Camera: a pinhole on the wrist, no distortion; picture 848 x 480 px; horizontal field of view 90.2 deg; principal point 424.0 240.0 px. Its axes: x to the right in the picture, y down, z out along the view. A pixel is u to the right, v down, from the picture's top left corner.
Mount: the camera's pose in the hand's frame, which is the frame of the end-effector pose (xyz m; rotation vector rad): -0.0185 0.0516 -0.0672 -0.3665 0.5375 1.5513
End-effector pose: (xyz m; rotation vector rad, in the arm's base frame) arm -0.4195 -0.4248 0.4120 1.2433 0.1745 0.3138
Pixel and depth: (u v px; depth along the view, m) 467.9 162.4 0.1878
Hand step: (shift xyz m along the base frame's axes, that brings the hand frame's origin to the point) 0.0293 -0.0083 0.1862
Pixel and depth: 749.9 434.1 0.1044
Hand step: -0.0876 0.0470 0.1587
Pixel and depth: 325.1 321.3 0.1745
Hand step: -0.0157 -0.0724 0.1381
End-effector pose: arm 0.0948 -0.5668 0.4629 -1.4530 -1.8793 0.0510
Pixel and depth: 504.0 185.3 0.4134
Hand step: 0.1435 0.2706 -0.2837
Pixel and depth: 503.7 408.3 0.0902
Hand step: 0.0961 0.0024 -0.0786
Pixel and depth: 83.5 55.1 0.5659
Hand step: -0.3993 0.4983 -0.2768
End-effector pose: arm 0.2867 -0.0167 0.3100 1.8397 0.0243 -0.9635
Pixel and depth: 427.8 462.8 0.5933
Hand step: -0.3020 -0.4366 0.3849
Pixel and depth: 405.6 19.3 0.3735
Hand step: 0.1065 -0.3803 0.0150
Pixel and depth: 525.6 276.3 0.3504
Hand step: 0.0084 -0.2868 0.2224
